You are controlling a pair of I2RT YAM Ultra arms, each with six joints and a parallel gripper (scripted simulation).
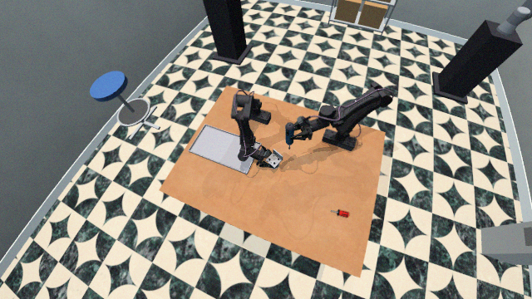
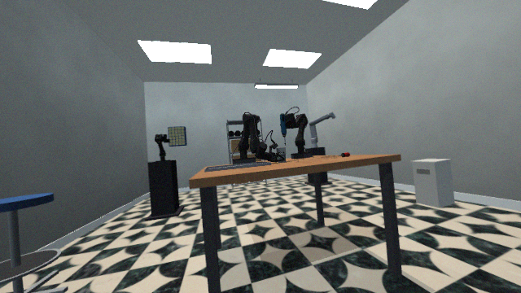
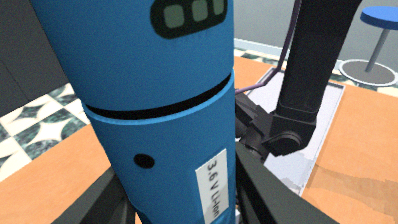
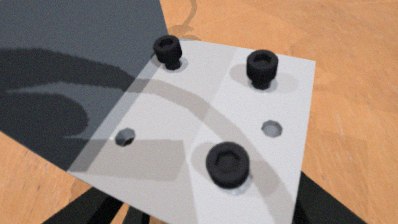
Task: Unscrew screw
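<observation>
Right now my right hand is right at the round joint module. The rest, counted from my right hand: grey mat 33 cm to the right, 2 cm below, 1 cm ahead; grey bracket 5 cm above; screw 5 cm above, 2 cm to the right, 1 cm ahead.
</observation>
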